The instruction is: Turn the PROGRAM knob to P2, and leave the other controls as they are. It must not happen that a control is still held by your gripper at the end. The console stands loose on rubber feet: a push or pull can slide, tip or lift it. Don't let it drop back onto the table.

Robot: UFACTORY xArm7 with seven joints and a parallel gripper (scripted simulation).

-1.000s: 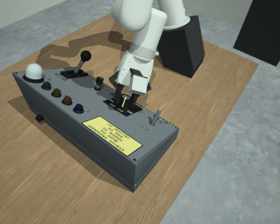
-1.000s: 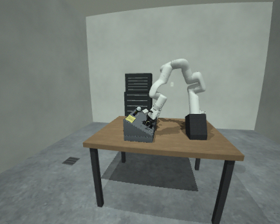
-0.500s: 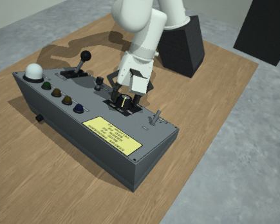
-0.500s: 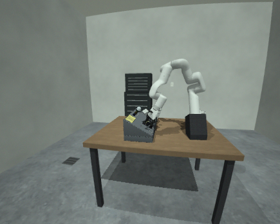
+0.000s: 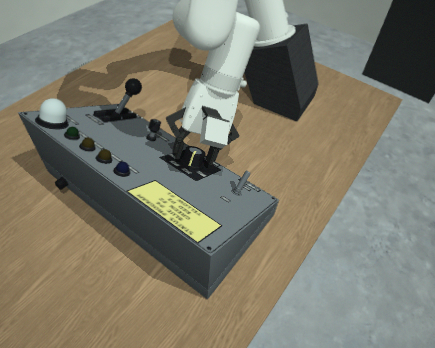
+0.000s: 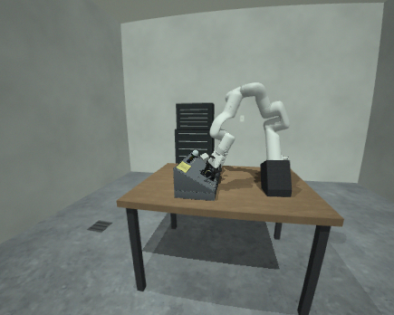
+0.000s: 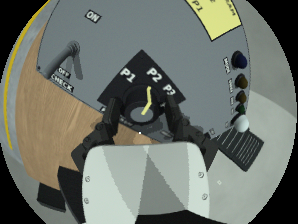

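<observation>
Now: hand 70 mm to the left of the grey console, 30 mm short of it and 30 mm above it. The rest, counted from my hand: metal toggle switch 120 mm to the left, 20 mm ahead, 10 mm below; then small slider knob 120 mm to the right, 20 mm behind; then ball-topped lever 230 mm to the right, 70 mm behind.
</observation>
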